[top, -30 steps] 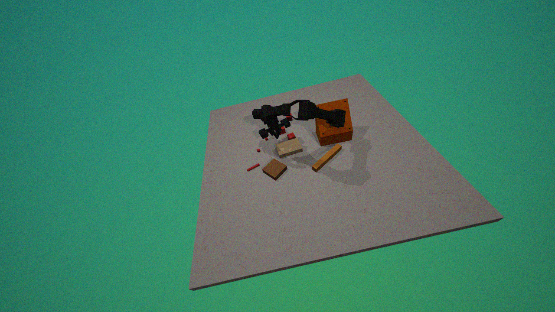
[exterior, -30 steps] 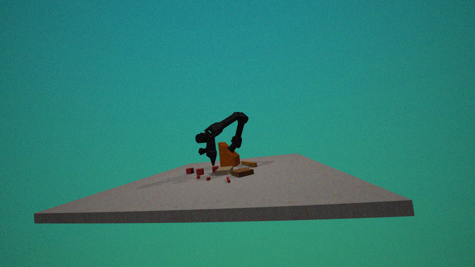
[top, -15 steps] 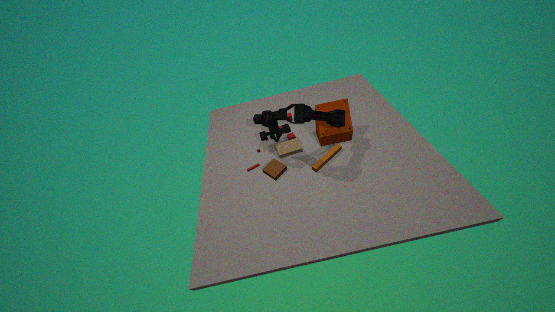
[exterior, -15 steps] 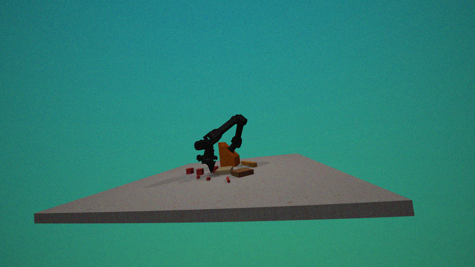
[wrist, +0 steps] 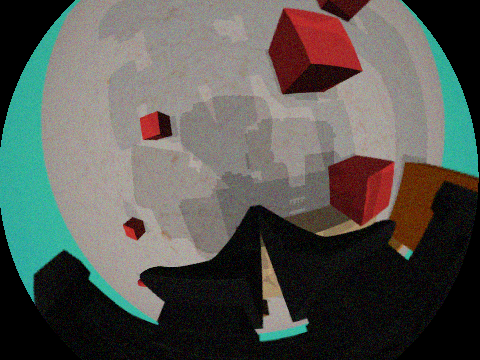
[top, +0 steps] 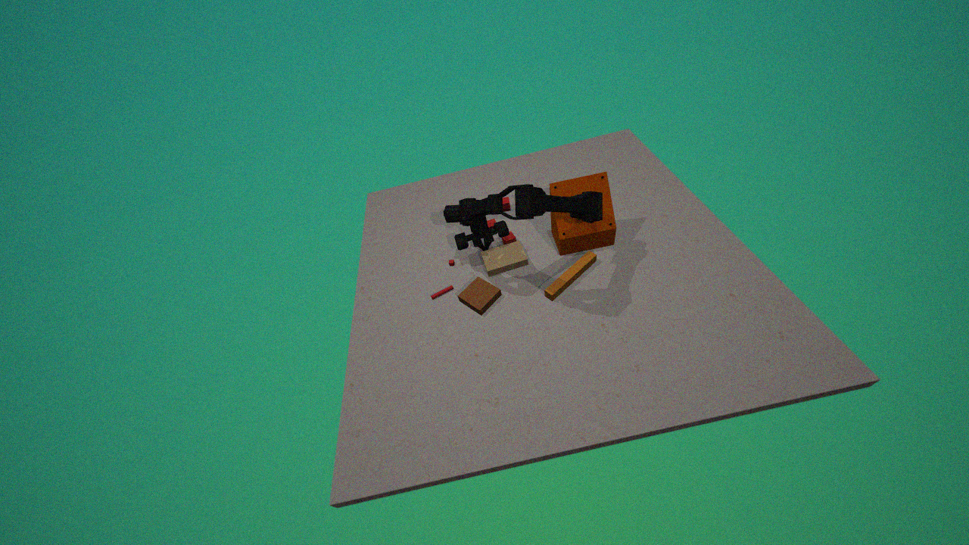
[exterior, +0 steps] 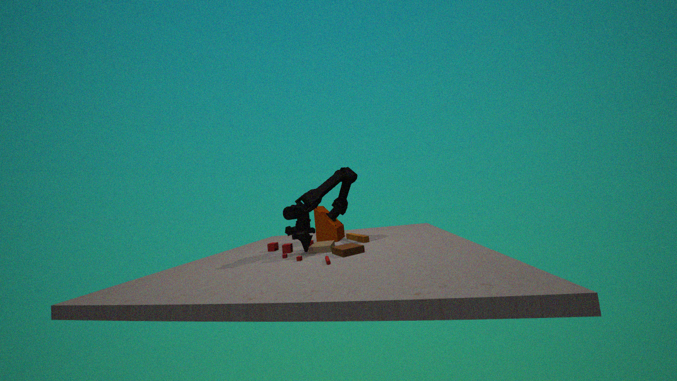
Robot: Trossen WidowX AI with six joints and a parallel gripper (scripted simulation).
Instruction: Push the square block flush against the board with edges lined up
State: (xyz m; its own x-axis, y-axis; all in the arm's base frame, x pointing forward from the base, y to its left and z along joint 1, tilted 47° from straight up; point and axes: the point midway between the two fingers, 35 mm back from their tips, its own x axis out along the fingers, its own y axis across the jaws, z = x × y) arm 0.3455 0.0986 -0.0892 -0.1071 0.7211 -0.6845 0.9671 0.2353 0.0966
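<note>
Now: gripper tip 7 cm past the pale tan board, 5 cm to the right of it and 1 cm below it. Also, from my gripper tip: brown square block: 21 cm to the left, 2 cm ahead, 1 cm above; red rod: 17 cm to the left, 15 cm ahead; orange-yellow slat: 28 cm behind, 17 cm to the left, 1 cm above.
</note>
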